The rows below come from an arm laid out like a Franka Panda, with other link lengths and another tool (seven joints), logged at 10 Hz.
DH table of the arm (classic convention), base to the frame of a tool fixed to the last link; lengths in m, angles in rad. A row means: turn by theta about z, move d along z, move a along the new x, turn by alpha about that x. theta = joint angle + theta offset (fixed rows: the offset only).
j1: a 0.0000  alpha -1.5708  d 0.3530  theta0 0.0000
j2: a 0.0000  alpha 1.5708  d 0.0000  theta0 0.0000
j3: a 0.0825  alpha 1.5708  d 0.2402  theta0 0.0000
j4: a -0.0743  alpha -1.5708  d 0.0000  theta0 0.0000
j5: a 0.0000  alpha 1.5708  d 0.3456  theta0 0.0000
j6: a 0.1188  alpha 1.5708  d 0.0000  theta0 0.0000
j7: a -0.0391  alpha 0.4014  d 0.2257  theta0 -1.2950
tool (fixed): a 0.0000  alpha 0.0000  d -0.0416  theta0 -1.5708
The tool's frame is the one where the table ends.
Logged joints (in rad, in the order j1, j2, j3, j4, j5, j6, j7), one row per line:
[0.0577, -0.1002, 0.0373, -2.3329, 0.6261, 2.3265, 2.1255]
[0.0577, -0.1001, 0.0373, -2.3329, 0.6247, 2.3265, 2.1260]
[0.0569, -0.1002, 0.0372, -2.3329, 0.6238, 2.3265, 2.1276]
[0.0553, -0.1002, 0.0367, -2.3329, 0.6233, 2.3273, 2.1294]
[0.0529, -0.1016, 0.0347, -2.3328, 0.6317, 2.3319, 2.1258]
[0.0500, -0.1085, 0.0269, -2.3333, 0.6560, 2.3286, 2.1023]
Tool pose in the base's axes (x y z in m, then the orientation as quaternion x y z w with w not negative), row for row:
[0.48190, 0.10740, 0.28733, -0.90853, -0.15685, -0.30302, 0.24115]
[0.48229, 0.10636, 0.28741, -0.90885, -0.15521, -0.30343, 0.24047]
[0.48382, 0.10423, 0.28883, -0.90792, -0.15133, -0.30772, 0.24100]
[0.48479, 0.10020, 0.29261, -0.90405, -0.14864, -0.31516, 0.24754]
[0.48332, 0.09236, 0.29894, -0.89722, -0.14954, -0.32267, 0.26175]
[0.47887, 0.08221, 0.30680, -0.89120, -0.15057, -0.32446, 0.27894]
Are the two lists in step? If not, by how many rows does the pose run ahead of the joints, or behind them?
The pose runs 2 rows ahead of the joints: the pose in row i belongs to the joints in row i + 2.
